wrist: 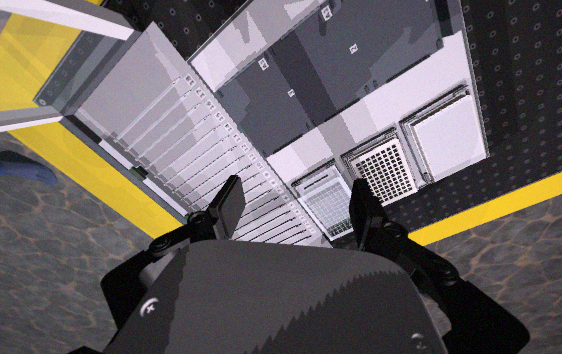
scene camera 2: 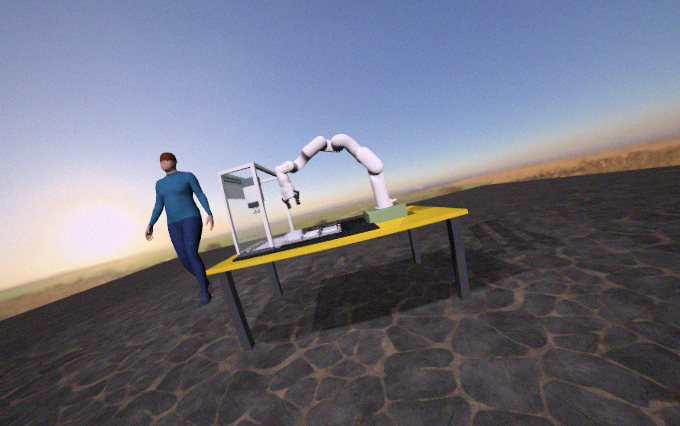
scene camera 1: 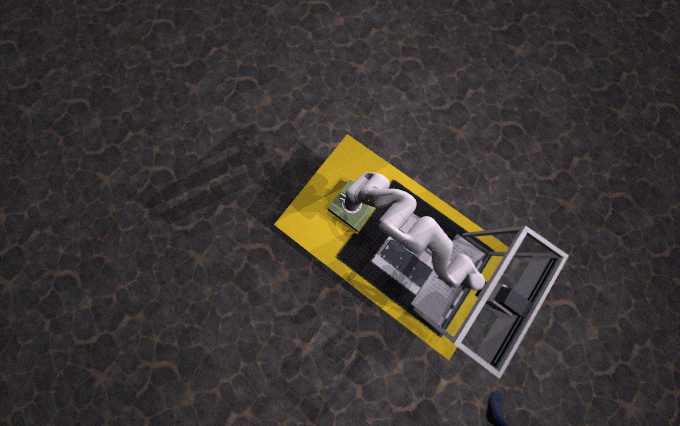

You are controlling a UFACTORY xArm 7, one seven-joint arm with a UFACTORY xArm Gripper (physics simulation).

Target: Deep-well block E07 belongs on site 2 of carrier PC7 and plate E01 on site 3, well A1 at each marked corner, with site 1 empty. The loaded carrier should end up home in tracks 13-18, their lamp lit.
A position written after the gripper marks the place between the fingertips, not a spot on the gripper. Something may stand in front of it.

Observation:
The gripper (wrist: pixel 295 191) is open, holding nothing. Also in view: a grey carrier (scene camera 1: pixel 403 260).
The grey carrier shows as well in the wrist view (wrist: pixel 323 65).

